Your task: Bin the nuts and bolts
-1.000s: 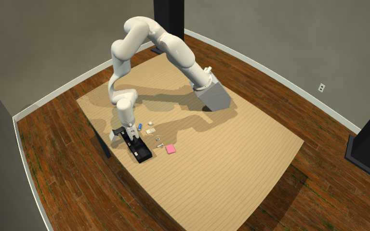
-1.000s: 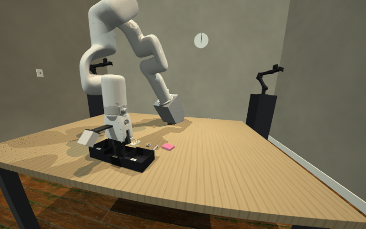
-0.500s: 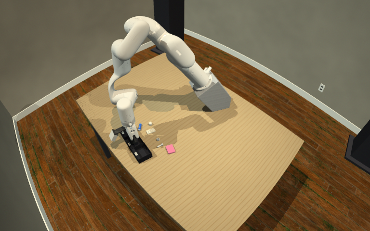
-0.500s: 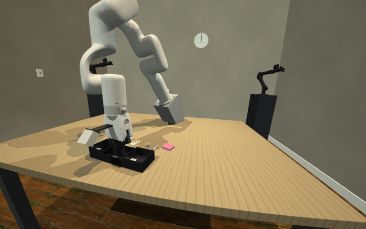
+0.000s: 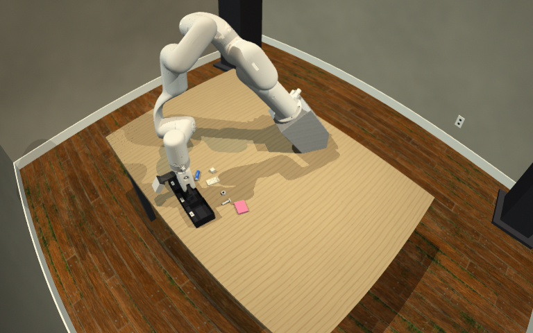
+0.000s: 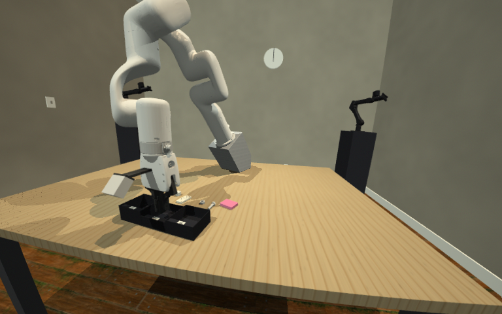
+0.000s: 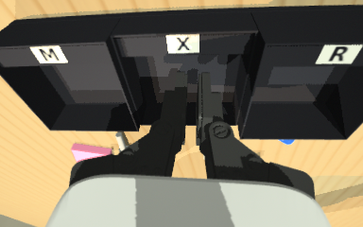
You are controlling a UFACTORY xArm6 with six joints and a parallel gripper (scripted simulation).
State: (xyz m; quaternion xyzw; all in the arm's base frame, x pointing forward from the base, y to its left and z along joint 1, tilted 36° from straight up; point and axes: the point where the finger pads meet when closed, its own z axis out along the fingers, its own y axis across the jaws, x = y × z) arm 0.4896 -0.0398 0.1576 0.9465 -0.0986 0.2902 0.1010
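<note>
The black bin marked R lies 30 mm below my hand and 10 mm to the left of it. From my hand the other things lie so: white domino 130 mm behind, 50 mm below; then grey hex nut 110 mm behind, 80 mm to the left, 50 mm below; then blue battery 100 mm behind, 70 mm to the right, 50 mm below.
</note>
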